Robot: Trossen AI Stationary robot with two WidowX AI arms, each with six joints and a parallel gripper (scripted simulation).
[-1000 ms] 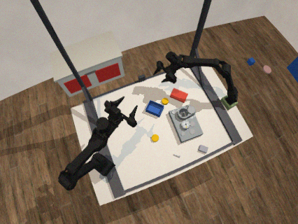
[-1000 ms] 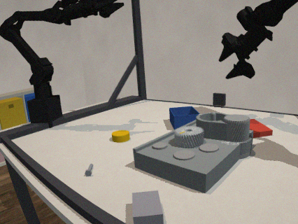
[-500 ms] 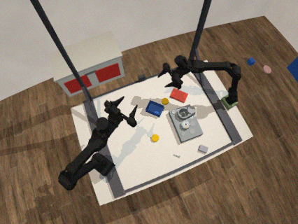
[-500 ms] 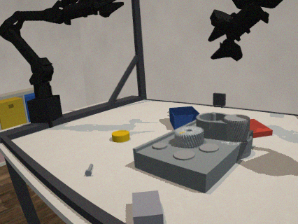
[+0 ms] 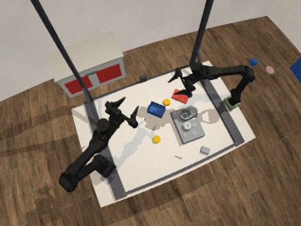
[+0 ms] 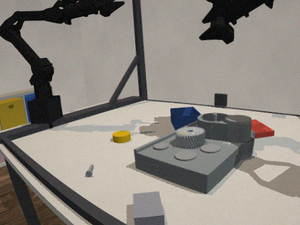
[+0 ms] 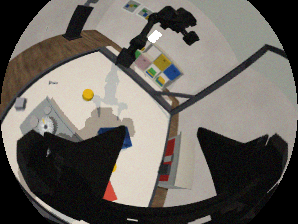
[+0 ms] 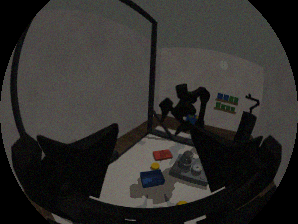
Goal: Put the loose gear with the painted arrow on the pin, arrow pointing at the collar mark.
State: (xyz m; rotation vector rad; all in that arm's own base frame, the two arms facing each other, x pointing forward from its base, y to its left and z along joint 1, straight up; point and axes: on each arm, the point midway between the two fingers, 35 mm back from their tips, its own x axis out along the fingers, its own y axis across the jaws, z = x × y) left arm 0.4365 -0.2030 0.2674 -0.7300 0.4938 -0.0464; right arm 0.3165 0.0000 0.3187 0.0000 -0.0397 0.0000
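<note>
Now: left hand 190 mm short of the grey gear, 10 mm to the right of it and 250 mm above it. From my left hand the other things lie so: red plate 40 mm behind, 110 mm to the left, 300 mm below; then bolt 350 mm ahead, 130 mm to the right, 300 mm below; then blue tray 30 mm behind, 110 mm to the right, 290 mm below.
</note>
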